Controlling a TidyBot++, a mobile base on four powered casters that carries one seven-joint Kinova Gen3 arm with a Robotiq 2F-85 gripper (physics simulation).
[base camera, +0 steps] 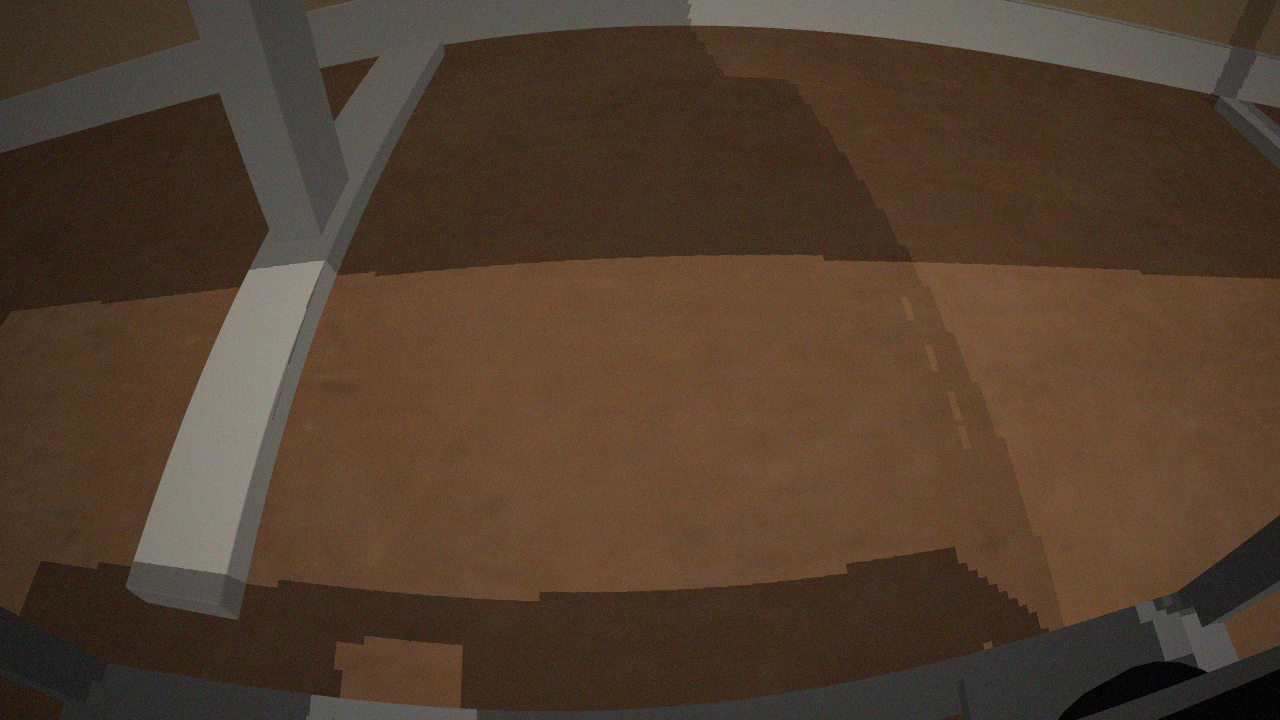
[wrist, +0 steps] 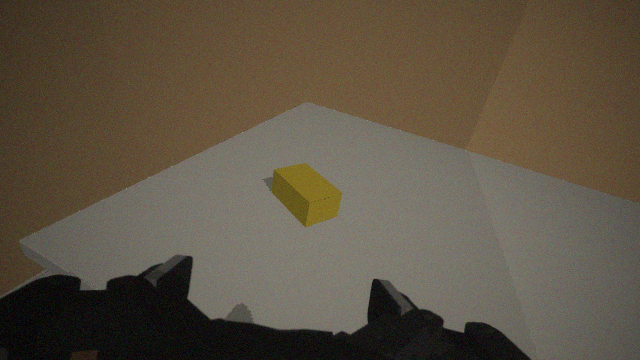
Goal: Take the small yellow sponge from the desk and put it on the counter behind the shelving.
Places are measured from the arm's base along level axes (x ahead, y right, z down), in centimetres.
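Pixels of known places: gripper, fingertip midpoint: (wrist: 282, 288).
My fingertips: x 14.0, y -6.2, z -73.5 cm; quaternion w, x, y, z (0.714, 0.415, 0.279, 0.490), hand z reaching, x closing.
Behind a point stands the place of what it marks.
The small yellow sponge (wrist: 307, 192) @(x 42.3, y -15.1, z -59.8 cm) lies flat on the white desk top (wrist: 425, 200) @(x 59.5, y 2.3, z -55.3 cm), near its far corner, in the wrist view. My gripper (wrist: 282, 288) @(x 14.0, y -6.2, z -73.5 cm) is open, with its two fingertips wide apart at the bottom of the wrist view. The sponge is beyond the fingertips, apart from them, and nothing is between them. The counter and the shelving cannot be made out in these views.
In the base view, a white-grey leg frame with an upright post (base camera: 290, 116) @(x 53.6, y -23.5, z 26.0 cm) and a long foot bar (base camera: 223, 402) stands on the brown floor (base camera: 626, 402) @(x 36.6, y 0.0, z 39.7 cm) at the left. A pale skirting (base camera: 895, 35) @(x 93.3, y 38.4, z 39.1 cm) runs along the wall at the back. A tan wall (wrist: 200, 60) @(x 98.8, y -79.7, z -58.0 cm) rises behind the desk.
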